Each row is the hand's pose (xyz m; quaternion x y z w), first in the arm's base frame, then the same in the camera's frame.
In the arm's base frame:
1: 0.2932 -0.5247 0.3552 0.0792 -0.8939 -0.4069 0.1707
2: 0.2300 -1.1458 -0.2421 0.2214 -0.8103 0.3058 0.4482
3: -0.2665 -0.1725 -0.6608 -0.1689 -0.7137 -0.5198 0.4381
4: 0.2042 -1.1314 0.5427 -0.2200 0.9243 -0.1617 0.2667
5: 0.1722 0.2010 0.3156 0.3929 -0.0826 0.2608 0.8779
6: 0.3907 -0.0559 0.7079 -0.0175 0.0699 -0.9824 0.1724
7: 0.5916 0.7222 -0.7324 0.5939 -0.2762 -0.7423 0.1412
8: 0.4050 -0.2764 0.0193 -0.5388 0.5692 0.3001 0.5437
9: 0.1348 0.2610 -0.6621 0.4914 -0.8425 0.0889 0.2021
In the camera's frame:
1: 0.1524 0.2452 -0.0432 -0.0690 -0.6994 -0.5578 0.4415
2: -0.3813 -0.1455 -0.5992 0.3590 -0.6498 0.0548 0.6678
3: -0.8488 0.8820 -0.2915 -0.2863 -0.4133 -0.5543 0.6633
4: 0.0962 -0.3933 -0.0270 0.1843 -0.9792 -0.0733 0.0438
5: 0.1639 0.9351 0.2153 0.5971 0.1725 0.0615 0.7810
6: 0.5310 0.5755 0.2750 -0.3264 0.2893 -0.8937 0.1056
7: -0.0871 1.7966 -0.6453 0.3043 -0.1008 -0.9417 0.1026
8: 0.0691 0.5966 -0.2811 -0.2830 0.6811 0.5415 0.4034
9: -0.4697 1.3133 -0.4300 0.4903 -0.7375 -0.2363 0.3998

